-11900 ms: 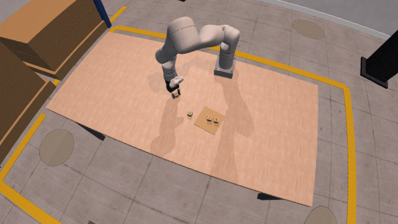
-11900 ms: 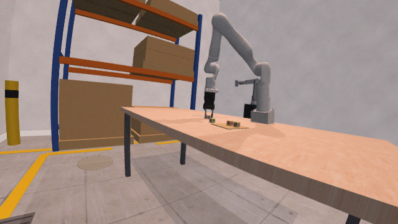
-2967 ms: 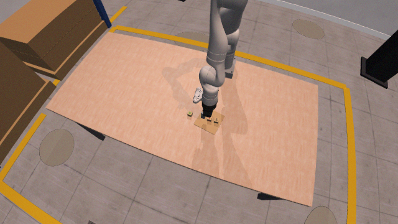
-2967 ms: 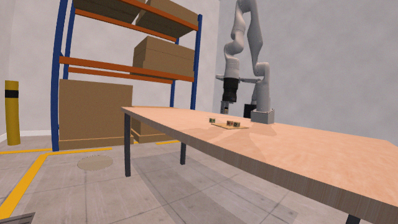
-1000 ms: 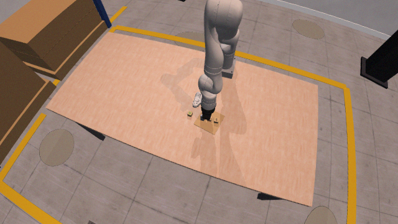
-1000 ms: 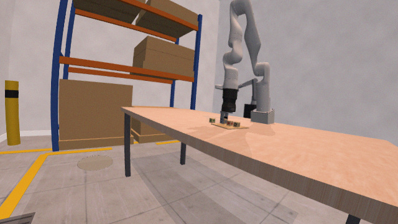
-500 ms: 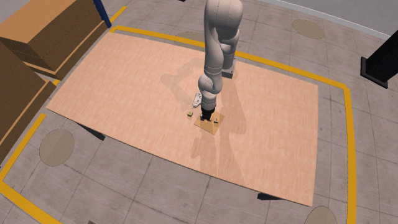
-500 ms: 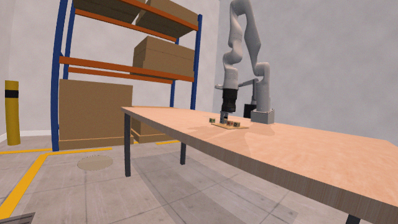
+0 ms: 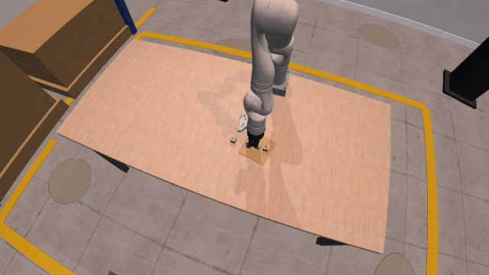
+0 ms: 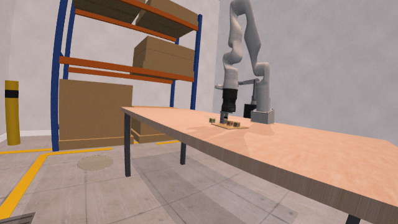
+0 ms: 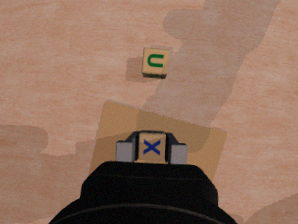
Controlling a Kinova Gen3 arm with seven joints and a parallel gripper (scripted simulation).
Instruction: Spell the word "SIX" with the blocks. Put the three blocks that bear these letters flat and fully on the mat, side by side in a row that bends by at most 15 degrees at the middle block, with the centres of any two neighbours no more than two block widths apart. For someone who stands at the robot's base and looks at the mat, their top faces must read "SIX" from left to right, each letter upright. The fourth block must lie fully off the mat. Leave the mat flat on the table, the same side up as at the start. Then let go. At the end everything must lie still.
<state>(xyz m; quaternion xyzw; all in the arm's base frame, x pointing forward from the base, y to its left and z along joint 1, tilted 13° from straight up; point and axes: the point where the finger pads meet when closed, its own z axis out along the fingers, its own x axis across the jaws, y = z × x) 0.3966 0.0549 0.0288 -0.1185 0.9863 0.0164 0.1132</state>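
Now: hand 4 cm to the right of the block, 1 cm past it and 1 cm above it. Also, from my hand: tan mat (4 cm to the left, 2 cm below, 1 cm behind).
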